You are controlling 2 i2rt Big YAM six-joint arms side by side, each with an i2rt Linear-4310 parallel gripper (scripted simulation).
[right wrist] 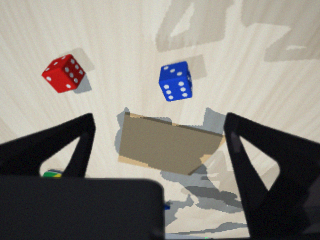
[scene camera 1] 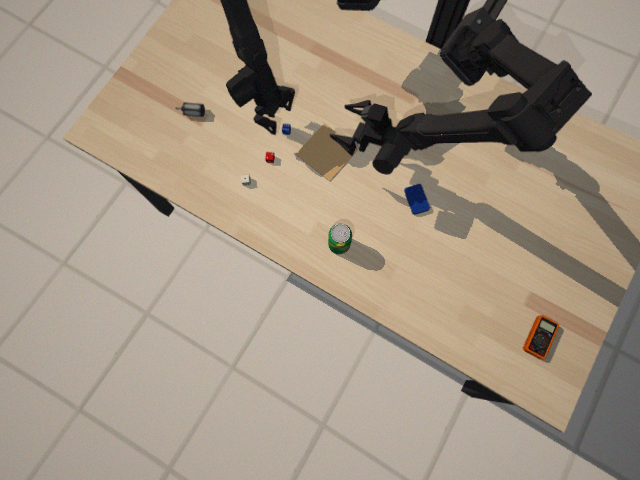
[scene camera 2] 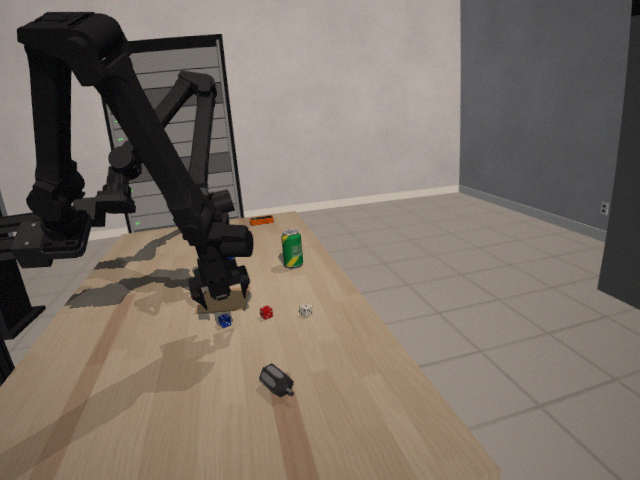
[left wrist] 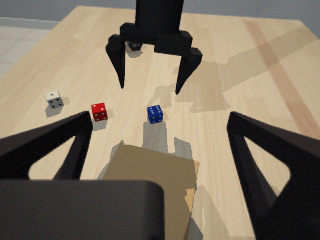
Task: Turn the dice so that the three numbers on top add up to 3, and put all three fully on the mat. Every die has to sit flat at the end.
Labels:
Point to a blue die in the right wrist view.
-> At 175,81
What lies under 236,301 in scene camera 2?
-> A tan mat.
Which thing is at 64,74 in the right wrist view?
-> A red die.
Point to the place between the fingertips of my right gripper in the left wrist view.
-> At 149,90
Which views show my right gripper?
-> The right wrist view, scene camera 1, scene camera 2 and the left wrist view: all of them.

